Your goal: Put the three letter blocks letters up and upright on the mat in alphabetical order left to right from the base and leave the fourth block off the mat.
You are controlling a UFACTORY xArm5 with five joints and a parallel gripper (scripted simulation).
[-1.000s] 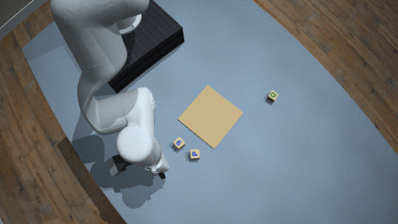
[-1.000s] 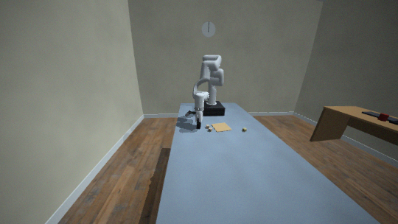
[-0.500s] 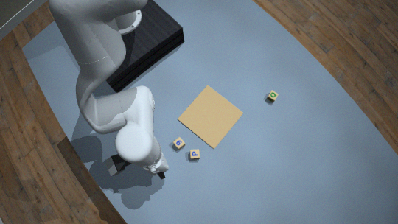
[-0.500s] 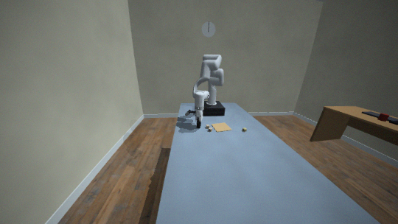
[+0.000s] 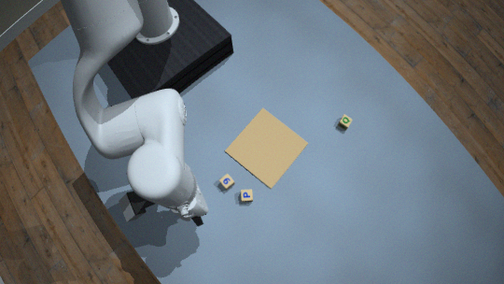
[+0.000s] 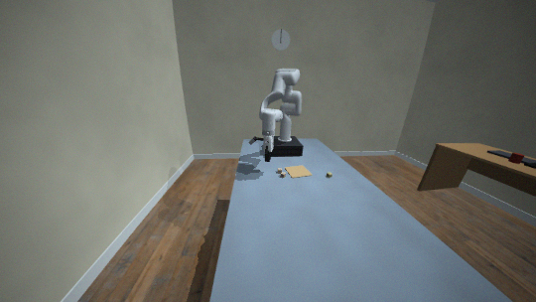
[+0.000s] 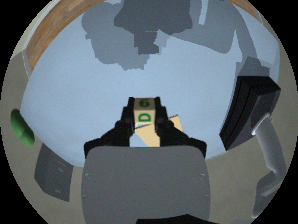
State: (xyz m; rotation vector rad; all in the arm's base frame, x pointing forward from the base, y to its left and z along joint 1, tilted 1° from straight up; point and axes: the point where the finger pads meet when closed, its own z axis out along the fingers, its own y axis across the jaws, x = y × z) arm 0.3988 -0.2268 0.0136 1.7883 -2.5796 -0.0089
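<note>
Right now the tan mat is 2 cm ahead of my hand, 20 cm to the left of it and 11 cm below it. From my hand the other things lie so: block (1 cm below).
</note>
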